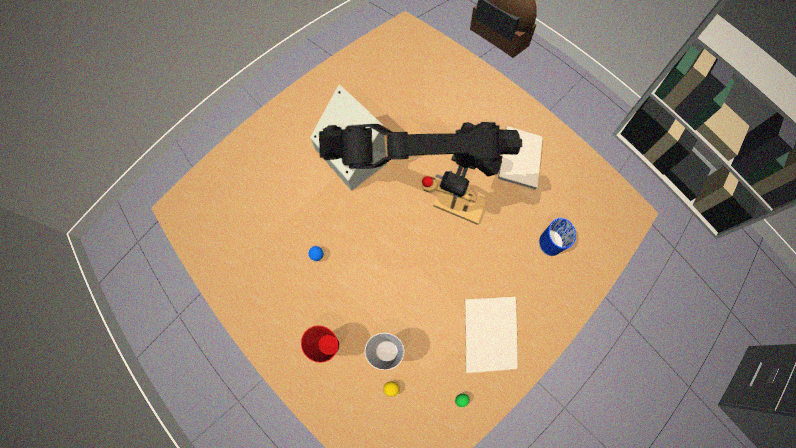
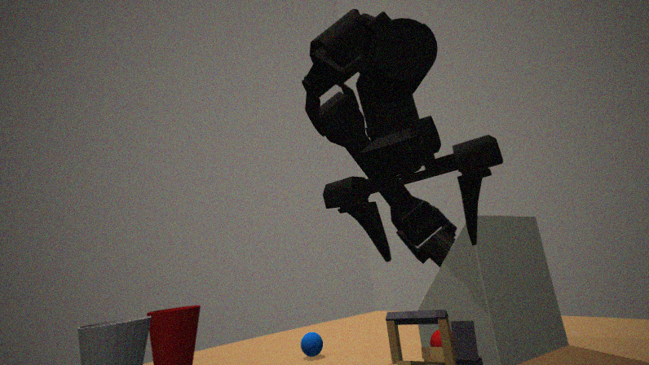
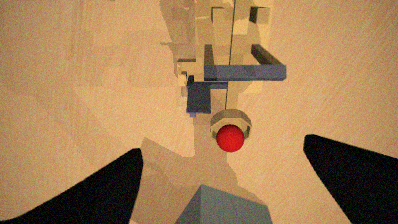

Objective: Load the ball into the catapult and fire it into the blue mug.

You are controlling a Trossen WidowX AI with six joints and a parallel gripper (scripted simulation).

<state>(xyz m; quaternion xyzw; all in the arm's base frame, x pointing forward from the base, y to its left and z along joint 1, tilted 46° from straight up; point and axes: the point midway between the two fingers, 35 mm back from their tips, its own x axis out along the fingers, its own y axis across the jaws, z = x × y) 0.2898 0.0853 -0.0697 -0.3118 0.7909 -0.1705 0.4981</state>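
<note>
My gripper tip is now 30 mm past the dark grey lever, 10 mm to the right of it and 110 mm above it. From my gripper tip the other things lie so: blue mug 340 mm ahead, 90 mm to the left, 140 mm below; wooden catapult 10 mm to the right, 110 mm below; red ball 60 mm behind, 40 mm to the right, 100 mm below.
</note>
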